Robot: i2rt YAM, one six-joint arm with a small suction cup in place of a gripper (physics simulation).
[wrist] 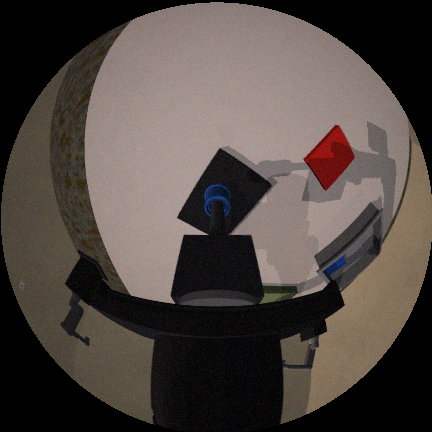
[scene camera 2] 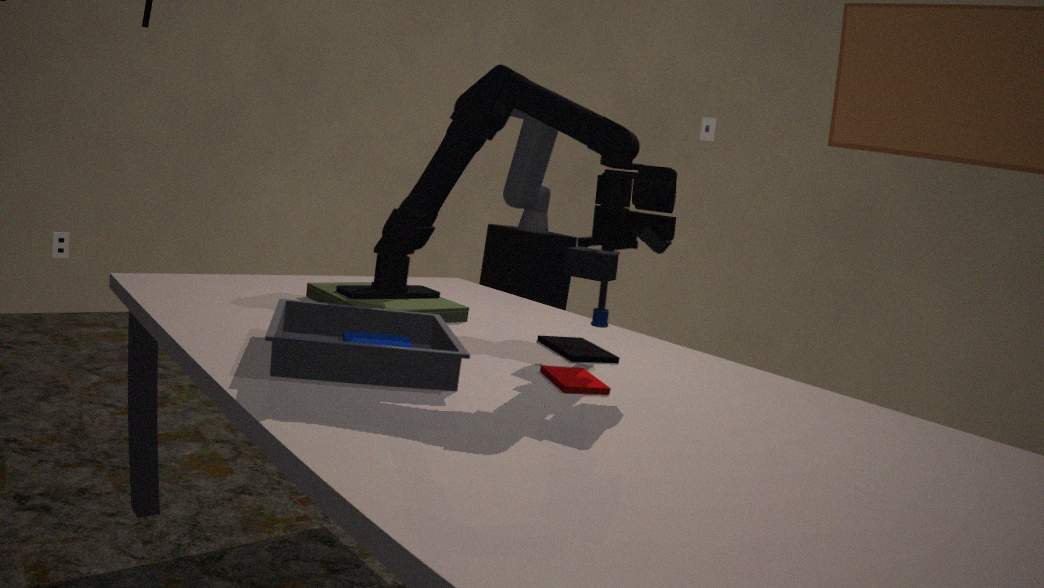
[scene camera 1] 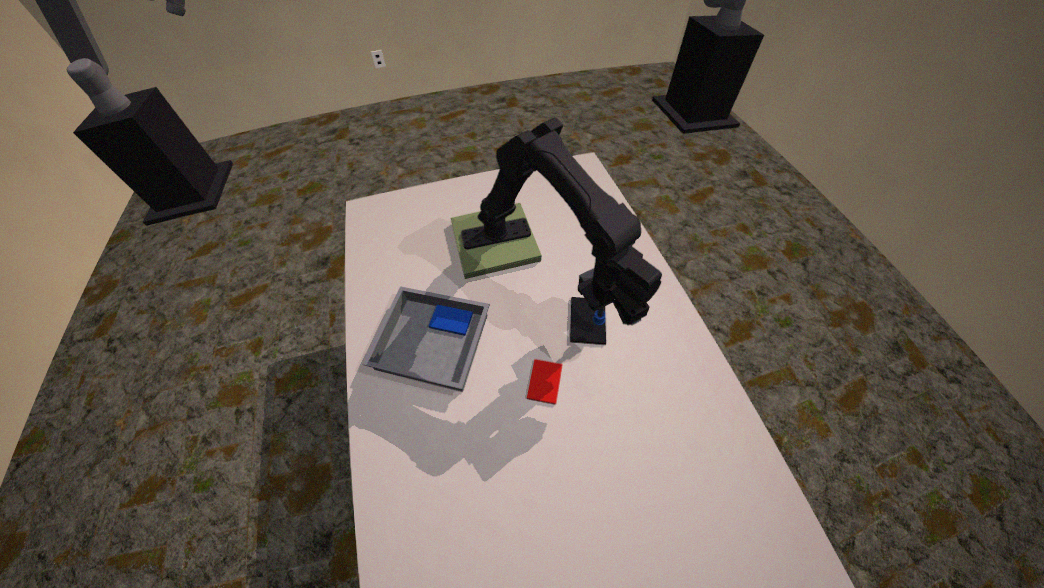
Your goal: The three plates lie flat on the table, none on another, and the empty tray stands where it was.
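Where they show: hand at its tool point: point(wrist: 216, 194) point(scene camera 2: 599, 325) point(scene camera 1: 599, 319); arm's base at its link origin: point(scene camera 2: 388, 294) point(scene camera 1: 496, 234).
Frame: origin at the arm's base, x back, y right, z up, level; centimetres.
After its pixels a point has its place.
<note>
The black plate point(scene camera 1: 583, 333) @(x -36.7, y -14.5, z -1.8 cm) point(scene camera 2: 577, 349) @(x -34.8, y -15.2, z -1.8 cm) point(wrist: 241, 175) @(x -37.8, y -15.3, z -1.8 cm) lies flat on the table. The red plate point(scene camera 1: 544, 381) @(x -46.2, y -1.6, z -1.8 cm) point(scene camera 2: 574, 379) @(x -47.0, y -0.6, z -1.8 cm) point(wrist: 330, 157) @(x -45.7, y -2.5, z -1.8 cm) lies flat on the table close by, apart from the black one. The blue plate point(scene camera 1: 450, 319) @(x -24.5, y 17.3, z -1.4 cm) point(scene camera 2: 376, 339) @(x -24.5, y 17.6, z -1.4 cm) point(wrist: 335, 265) @(x -23.5, y 18.8, z -1.4 cm) lies inside the grey tray point(scene camera 1: 416, 378) @(x -39.8, y 26.7, z 2.1 cm) point(scene camera 2: 365, 366) @(x -38.3, y 27.7, z -0.5 cm) point(wrist: 345, 232) @(x -33.9, y 12.4, z -1.9 cm), in its corner nearest the arm's base; its lower part is hidden by the tray wall in scene camera 2. My suction cup point(scene camera 1: 599, 319) point(scene camera 2: 599, 321) point(wrist: 217, 197) @(x -36.2, y -18.1, z 2.7 cm) is open and holds no plate. It hangs a little above the black plate, with a gap between them.
The arm's base stands on a green block point(scene camera 1: 504, 261) @(x -10.5, y -0.2, z -0.1 cm) point(scene camera 2: 452, 314) @(x -11.3, y -6.9, z -1.3 cm) point(wrist: 280, 296) @(x -9.4, y 6.6, z -0.2 cm) behind the tray. The tray stands near one long edge of the table; the black plate is nearer the opposite edge. Dark pedestals point(scene camera 1: 149, 157) point(scene camera 1: 712, 73) stand on the floor beyond the table.
</note>
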